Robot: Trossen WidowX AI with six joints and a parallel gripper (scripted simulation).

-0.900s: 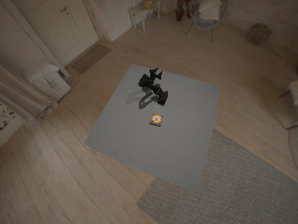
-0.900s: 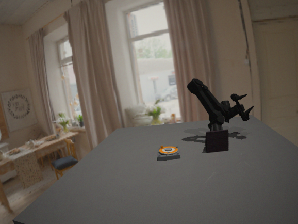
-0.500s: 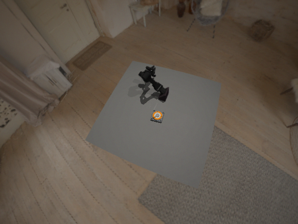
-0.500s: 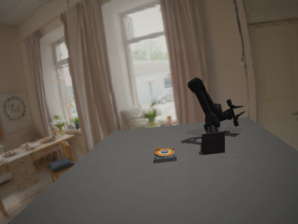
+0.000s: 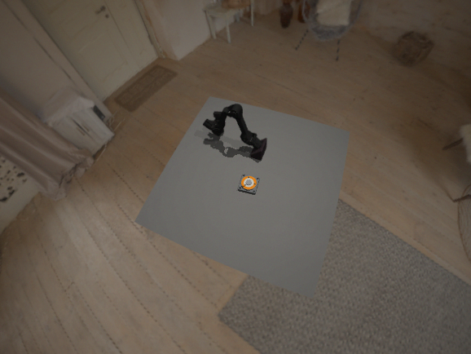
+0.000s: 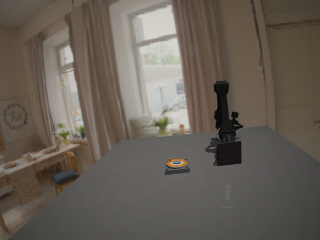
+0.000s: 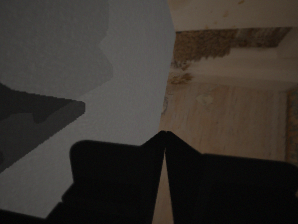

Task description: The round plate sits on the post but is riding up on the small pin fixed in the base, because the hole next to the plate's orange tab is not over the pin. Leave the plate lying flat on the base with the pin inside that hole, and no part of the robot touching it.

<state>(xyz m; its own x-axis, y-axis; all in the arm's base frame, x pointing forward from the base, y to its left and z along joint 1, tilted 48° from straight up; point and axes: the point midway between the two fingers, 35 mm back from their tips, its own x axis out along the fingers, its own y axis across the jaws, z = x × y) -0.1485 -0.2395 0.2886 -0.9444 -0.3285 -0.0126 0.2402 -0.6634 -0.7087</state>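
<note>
My gripper tip is now 48 cm short of the round plate, 38 cm to the right of it and 4 cm above it.
</note>
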